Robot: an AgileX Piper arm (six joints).
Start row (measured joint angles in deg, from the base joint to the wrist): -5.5 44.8 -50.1 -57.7 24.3 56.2
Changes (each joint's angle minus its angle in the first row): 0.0 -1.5 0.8 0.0 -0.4 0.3; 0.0 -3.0 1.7 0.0 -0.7 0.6; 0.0 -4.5 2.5 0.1 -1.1 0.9; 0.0 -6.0 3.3 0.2 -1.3 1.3; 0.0 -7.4 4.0 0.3 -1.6 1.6; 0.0 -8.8 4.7 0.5 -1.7 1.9; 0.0 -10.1 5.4 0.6 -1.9 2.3; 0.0 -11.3 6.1 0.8 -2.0 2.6; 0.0 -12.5 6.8 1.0 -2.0 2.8; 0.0 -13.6 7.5 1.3 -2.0 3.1; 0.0 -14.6 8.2 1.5 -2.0 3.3; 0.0 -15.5 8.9 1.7 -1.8 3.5; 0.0 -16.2 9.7 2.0 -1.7 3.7
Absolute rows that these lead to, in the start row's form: -5.5 43.3 -49.3 -57.7 23.9 56.5; -5.5 41.8 -48.4 -57.7 23.6 56.8; -5.5 40.3 -47.6 -57.6 23.2 57.1; -5.5 38.8 -46.8 -57.5 23.0 57.5; -5.5 37.4 -46.1 -57.4 22.7 57.8; -5.5 36.0 -45.4 -57.2 22.6 58.1; -5.5 34.7 -44.7 -57.1 22.4 58.5; -5.5 33.5 -44.0 -56.9 22.3 58.8; -5.5 32.3 -43.3 -56.7 22.3 59.0; -5.5 31.2 -42.6 -56.4 22.3 59.3; -5.5 30.2 -41.9 -56.2 22.3 59.5; -5.5 29.3 -41.2 -56.0 22.5 59.7; -5.5 28.6 -40.4 -55.7 22.6 59.9
